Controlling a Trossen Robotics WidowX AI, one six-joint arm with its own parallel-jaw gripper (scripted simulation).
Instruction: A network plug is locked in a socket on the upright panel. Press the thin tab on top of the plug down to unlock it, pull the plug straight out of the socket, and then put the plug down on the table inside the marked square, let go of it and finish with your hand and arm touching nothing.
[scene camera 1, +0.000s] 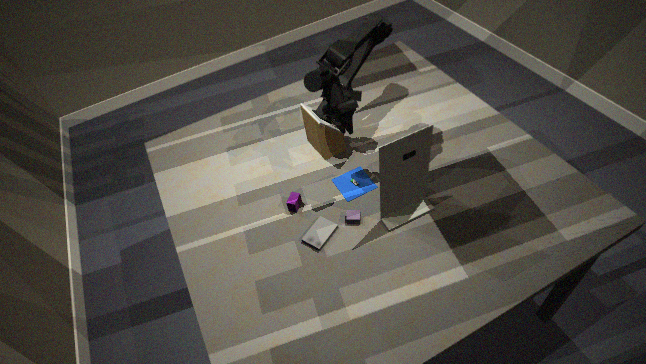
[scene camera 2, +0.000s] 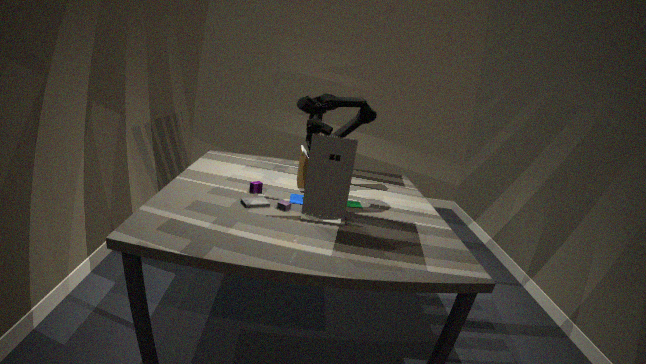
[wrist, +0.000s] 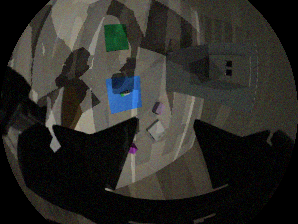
My gripper (scene camera 1: 347, 133) is open, holding nothing. Also in view: a blue marked square (wrist: 115, 86).
My gripper is seen too in the wrist view (wrist: 166, 122).
